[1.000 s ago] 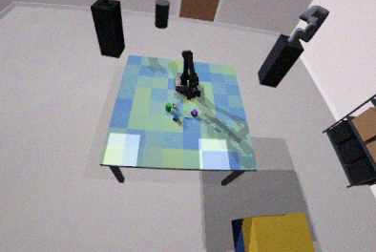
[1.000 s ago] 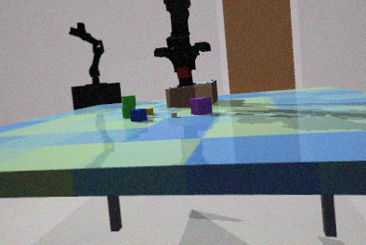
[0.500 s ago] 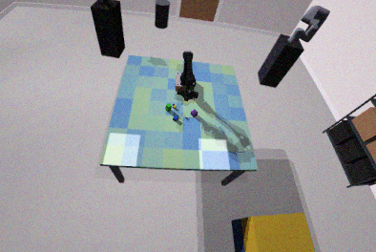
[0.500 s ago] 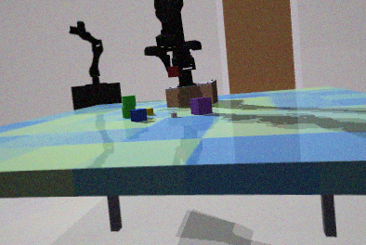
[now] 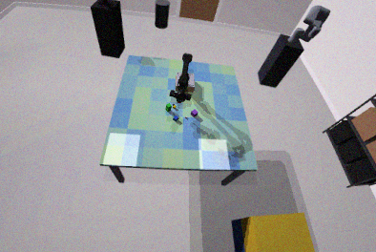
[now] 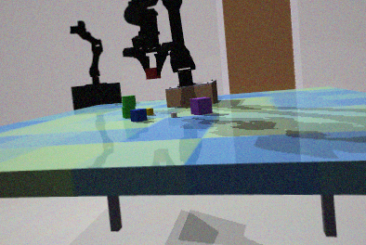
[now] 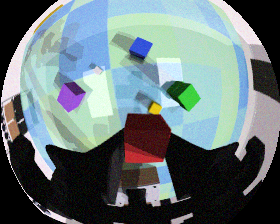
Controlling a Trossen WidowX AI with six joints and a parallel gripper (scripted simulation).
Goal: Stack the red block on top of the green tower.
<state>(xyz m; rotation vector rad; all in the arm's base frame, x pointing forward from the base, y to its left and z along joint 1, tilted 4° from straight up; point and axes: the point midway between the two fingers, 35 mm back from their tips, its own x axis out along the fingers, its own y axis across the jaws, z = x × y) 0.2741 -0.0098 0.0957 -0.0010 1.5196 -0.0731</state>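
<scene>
My gripper tip is 12 cm above the small yellow block, 3 cm to the left of it and 1 cm past it. Round my gripper tip: blue block (12 cm ahead, 11 cm below); purple block (16 cm to the left, 10 cm below, 3 cm ahead); red block (1 cm above).
</scene>
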